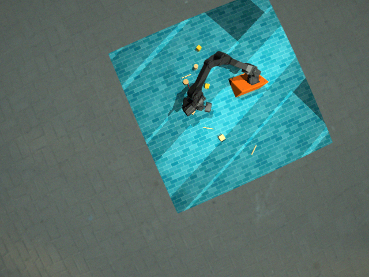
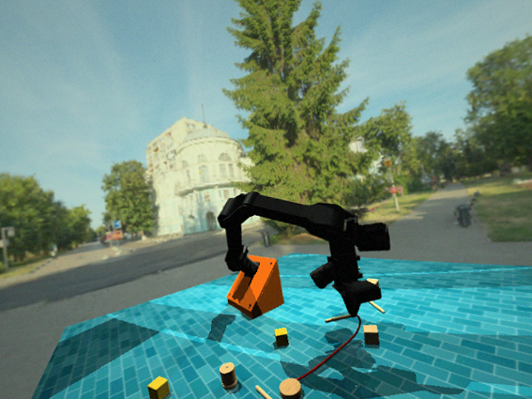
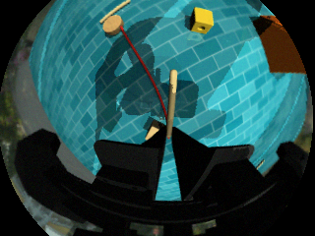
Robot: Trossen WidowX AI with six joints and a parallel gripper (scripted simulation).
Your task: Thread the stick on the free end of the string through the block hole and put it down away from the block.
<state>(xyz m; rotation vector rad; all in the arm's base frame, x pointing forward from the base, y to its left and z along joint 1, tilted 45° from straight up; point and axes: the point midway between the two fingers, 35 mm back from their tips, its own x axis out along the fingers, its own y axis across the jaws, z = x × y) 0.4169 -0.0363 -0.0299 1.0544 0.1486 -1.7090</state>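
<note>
The yellow cube is 140 mm behind my gripper tip, 110 mm to the right of it and 40 mm below it. The rest, counted from my gripper tip: wooden cylinder: 280 mm to the right, 120 mm behind, 40 mm below; stick: 240 mm to the right, 60 mm below, 50 mm behind; round wooden button: 210 mm to the right, 50 mm below, 10 mm behind.
</note>
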